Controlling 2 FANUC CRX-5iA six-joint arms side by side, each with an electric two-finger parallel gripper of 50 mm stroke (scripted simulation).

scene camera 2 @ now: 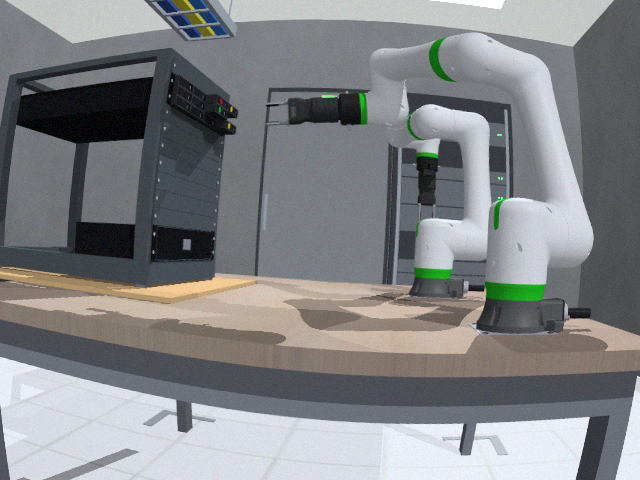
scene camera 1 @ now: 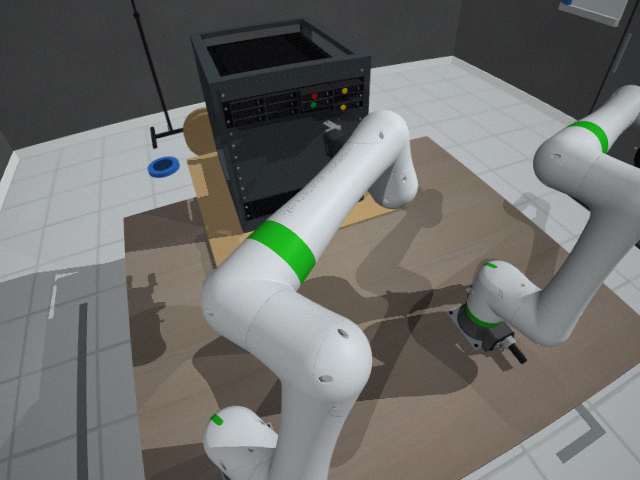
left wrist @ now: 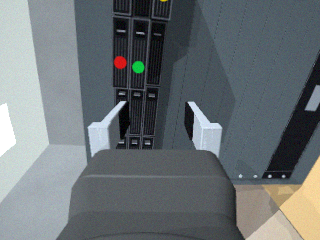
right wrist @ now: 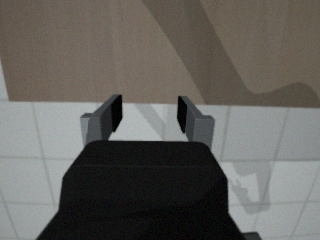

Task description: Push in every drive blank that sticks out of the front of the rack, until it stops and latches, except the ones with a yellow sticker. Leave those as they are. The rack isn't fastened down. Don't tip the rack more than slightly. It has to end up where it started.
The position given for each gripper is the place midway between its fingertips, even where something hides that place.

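Note:
You've got the left gripper [scene camera 2: 266, 114] in the scene, and the right gripper [right wrist: 150, 107] as well. There's a dark rack, and it shows at [scene camera 2: 180, 155], at [scene camera 1: 270, 162] and at [left wrist: 245, 72], but in the right wrist view the rack is out of frame. A green-stickered blank [left wrist: 139, 43] is there too, and that blank is also out of frame in the right wrist view.

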